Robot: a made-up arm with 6 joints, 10 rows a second.
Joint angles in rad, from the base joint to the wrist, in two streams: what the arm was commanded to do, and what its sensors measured. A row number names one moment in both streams.
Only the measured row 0 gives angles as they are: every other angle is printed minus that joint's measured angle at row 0.
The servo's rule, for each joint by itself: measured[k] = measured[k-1] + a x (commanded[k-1-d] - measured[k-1]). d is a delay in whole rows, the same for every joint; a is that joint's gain. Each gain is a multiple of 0.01, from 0.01 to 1. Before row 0 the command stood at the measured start. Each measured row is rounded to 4 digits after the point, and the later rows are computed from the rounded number. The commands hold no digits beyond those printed.
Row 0, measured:
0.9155 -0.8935 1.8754 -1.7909 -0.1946 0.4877
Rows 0 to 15, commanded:
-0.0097 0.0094 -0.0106 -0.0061 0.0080 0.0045
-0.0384 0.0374 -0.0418 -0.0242 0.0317 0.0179
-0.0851 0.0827 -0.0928 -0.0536 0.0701 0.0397
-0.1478 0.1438 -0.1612 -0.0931 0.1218 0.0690
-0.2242 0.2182 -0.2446 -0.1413 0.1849 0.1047
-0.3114 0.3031 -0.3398 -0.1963 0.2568 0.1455
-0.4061 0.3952 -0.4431 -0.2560 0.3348 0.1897
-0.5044 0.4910 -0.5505 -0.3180 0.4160 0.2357
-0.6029 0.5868 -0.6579 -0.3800 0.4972 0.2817
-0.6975 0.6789 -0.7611 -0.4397 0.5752 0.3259
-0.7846 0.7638 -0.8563 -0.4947 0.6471 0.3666
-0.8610 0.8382 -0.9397 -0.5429 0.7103 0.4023
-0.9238 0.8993 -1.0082 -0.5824 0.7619 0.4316
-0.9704 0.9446 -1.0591 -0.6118 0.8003 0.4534
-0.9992 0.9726 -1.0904 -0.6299 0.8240 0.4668
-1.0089 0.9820 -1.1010 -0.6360 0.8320 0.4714
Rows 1 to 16, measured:
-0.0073 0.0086 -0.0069 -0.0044 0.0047 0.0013
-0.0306 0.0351 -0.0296 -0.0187 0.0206 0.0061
-0.0715 0.0789 -0.0707 -0.0438 0.0498 0.0158
-0.1287 0.1386 -0.1295 -0.0793 0.0923 0.0312
-0.2003 0.2118 -0.2043 -0.1239 0.1469 0.0525
-0.2836 0.2958 -0.2924 -0.1760 0.2117 0.0795
-0.3755 0.3872 -0.3904 -0.2336 0.2843 0.1115
-0.4722 0.4827 -0.4945 -0.2944 0.3620 0.1475
-0.5702 0.5785 -0.6007 -0.3560 0.4418 0.1864
-0.6657 0.6709 -0.7050 -0.4163 0.5205 0.2269
-0.7549 0.7564 -0.8033 -0.4727 0.5952 0.2674
-0.8345 0.8317 -0.8920 -0.5232 0.6631 0.3065
-0.9015 0.8939 -0.9675 -0.5658 0.7214 0.3428
-0.9532 0.9405 -1.0270 -0.5989 0.7680 0.3749
-0.9877 0.9700 -1.0682 -0.6212 0.8010 0.4016
-1.0036 0.9810 -1.0895 -0.6319 0.8193 0.4218
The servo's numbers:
d 0
a 0.75 0.92 0.65 0.72 0.59 0.29

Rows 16 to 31, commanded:
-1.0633 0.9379 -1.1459 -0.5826 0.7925 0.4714
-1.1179 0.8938 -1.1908 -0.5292 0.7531 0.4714
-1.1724 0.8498 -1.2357 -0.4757 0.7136 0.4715
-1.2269 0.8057 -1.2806 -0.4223 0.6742 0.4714
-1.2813 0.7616 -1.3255 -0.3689 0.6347 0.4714
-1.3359 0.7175 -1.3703 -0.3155 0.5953 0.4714
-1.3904 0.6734 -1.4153 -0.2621 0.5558 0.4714
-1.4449 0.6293 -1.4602 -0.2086 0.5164 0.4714
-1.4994 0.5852 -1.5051 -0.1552 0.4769 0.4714
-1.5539 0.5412 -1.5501 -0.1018 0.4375 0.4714
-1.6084 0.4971 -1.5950 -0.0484 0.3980 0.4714
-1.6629 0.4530 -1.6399 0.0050 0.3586 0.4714
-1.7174 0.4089 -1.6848 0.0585 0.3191 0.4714
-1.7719 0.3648 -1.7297 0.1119 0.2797 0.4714
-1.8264 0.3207 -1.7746 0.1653 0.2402 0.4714
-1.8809 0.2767 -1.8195 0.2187 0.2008 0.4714
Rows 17 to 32, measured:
-1.0484 0.9413 -1.1262 -0.5964 0.8035 0.4362
-1.1005 0.8976 -1.1682 -0.5480 0.7738 0.4464
-1.1544 0.8536 -1.2121 -0.4959 0.7383 0.4537
-1.2088 0.8095 -1.2566 -0.4429 0.7005 0.4588
-1.2632 0.7654 -1.3014 -0.3896 0.6617 0.4625
-1.3177 0.7213 -1.3462 -0.3362 0.6225 0.4651
-1.3722 0.6772 -1.3911 -0.2828 0.5831 0.4669
-1.4267 0.6331 -1.4360 -0.2294 0.5437 0.4682
-1.4812 0.5890 -1.4809 -0.1760 0.5043 0.4691
-1.5357 0.5450 -1.5259 -0.1226 0.4649 0.4698
-1.5902 0.5009 -1.5708 -0.0692 0.4254 0.4703
-1.6447 0.4568 -1.6157 -0.0158 0.3860 0.4706
-1.6992 0.4127 -1.6606 0.0377 0.3465 0.4708
-1.7537 0.3686 -1.7055 0.0911 0.3071 0.4710
-1.8082 0.3245 -1.7504 0.1445 0.2676 0.4711
-1.8627 0.2805 -1.7953 0.1979 0.2282 0.4712

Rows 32 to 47, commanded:
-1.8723 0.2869 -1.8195 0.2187 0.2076 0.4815
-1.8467 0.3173 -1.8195 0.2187 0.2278 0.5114
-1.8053 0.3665 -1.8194 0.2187 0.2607 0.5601
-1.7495 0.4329 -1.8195 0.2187 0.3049 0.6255
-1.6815 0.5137 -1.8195 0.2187 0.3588 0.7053
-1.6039 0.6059 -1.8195 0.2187 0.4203 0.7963
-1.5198 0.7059 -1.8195 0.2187 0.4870 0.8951
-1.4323 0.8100 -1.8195 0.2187 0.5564 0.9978
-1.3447 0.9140 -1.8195 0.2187 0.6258 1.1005
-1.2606 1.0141 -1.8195 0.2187 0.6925 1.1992
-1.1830 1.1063 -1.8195 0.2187 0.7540 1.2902
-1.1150 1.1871 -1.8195 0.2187 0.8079 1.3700
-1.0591 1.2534 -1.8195 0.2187 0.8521 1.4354
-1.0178 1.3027 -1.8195 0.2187 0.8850 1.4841
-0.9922 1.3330 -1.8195 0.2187 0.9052 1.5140
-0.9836 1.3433 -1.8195 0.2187 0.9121 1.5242
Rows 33 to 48, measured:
-1.8699 0.2864 -1.8110 0.2129 0.2160 0.4742
-1.8525 0.3148 -1.8165 0.2171 0.2230 0.4850
-1.8171 0.3624 -1.8184 0.2183 0.2452 0.5068
-1.7664 0.4273 -1.8191 0.2186 0.2804 0.5412
-1.7027 0.5068 -1.8194 0.2187 0.3267 0.5888
-1.6286 0.5980 -1.8195 0.2187 0.3819 0.6490
-1.5470 0.6973 -1.8195 0.2187 0.4439 0.7204
-1.4610 0.8010 -1.8195 0.2187 0.5103 0.8008
-1.3738 0.9050 -1.8195 0.2187 0.5784 0.8877
-1.2889 1.0054 -1.8195 0.2187 0.6457 0.9780
-1.2095 1.0982 -1.8195 0.2187 0.7096 1.0685
-1.1386 1.1800 -1.8195 0.2187 0.7676 1.1559
-1.0790 1.2475 -1.8195 0.2187 0.8175 1.2370
-1.0331 1.2983 -1.8195 0.2187 0.8573 1.3087
-1.0024 1.3302 -1.8195 0.2187 0.8856 1.3682
-0.9883 1.3423 -1.8195 0.2187 0.9012 1.4134

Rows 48 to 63, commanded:
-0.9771 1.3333 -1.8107 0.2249 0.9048 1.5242
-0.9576 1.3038 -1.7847 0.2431 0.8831 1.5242
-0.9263 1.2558 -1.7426 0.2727 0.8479 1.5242
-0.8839 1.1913 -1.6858 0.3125 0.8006 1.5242
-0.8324 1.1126 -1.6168 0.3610 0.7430 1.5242
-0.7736 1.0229 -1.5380 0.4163 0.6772 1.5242
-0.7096 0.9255 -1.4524 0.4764 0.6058 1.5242
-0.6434 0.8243 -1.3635 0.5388 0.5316 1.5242
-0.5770 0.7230 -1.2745 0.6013 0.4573 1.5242
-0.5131 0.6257 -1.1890 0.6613 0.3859 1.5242
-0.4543 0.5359 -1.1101 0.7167 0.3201 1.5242
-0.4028 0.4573 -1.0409 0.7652 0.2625 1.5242
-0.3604 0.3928 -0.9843 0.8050 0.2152 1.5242
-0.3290 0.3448 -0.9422 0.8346 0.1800 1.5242
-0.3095 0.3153 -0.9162 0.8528 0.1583 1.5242
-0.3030 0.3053 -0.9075 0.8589 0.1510 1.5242
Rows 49 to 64, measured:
-0.9799 1.3340 -1.8138 0.2232 0.9033 1.4455
-0.9632 1.3062 -1.7949 0.2375 0.8914 1.4683
-0.9355 1.2598 -1.7609 0.2628 0.8657 1.4845
-0.8968 1.1968 -1.7121 0.2986 0.8273 1.4960
-0.8485 1.1193 -1.6502 0.3435 0.7776 1.5042
-0.7923 1.0306 -1.5773 0.3959 0.7184 1.5100
-0.7303 0.9339 -1.4961 0.4539 0.6520 1.5141
-0.6651 0.8331 -1.4099 0.5150 0.5810 1.5170
-0.5990 0.7318 -1.3219 0.5771 0.5080 1.5191
-0.5346 0.6342 -1.2355 0.6377 0.4360 1.5206
-0.4744 0.5438 -1.1540 0.6946 0.3676 1.5216
-0.4207 0.4642 -1.0805 0.7454 0.3056 1.5224
-0.3755 0.3985 -1.0180 0.7883 0.2523 1.5229
-0.3406 0.3491 -0.9687 0.8216 0.2096 1.5233
-0.3173 0.3180 -0.9346 0.8441 0.1793 1.5236
-0.3066 0.3063 -0.9170 0.8548 0.1626 1.5238

